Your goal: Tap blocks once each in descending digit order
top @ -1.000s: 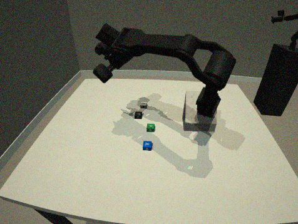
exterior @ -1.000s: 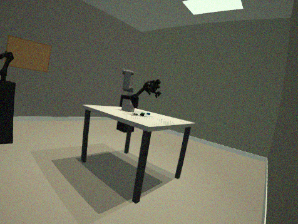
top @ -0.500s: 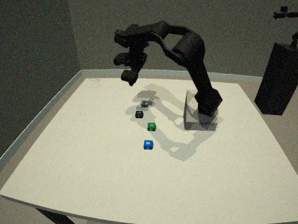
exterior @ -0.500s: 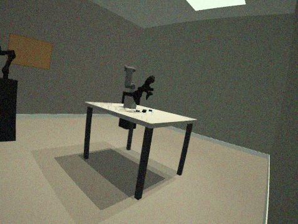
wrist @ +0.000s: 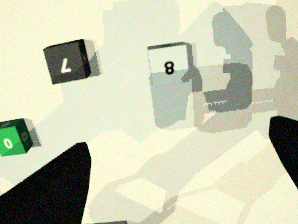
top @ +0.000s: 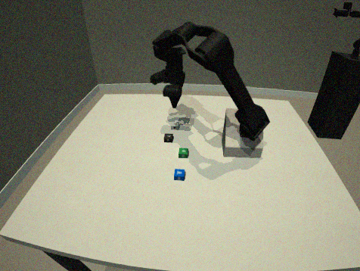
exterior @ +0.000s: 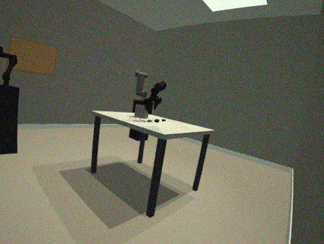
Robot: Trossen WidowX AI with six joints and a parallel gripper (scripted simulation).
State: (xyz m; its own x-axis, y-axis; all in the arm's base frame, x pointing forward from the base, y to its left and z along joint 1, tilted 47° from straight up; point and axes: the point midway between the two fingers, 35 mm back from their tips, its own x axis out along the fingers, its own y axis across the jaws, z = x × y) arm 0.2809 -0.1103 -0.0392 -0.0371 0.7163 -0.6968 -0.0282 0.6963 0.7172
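My gripper tip is 50 mm past the blue block, 270 mm to the right of it and 120 mm above it. The rest, counted from my gripper tip: black block marked 7: 20 mm ahead, 80 mm to the left, 120 mm below; green block: 50 mm behind, 160 mm to the left, 120 mm below.
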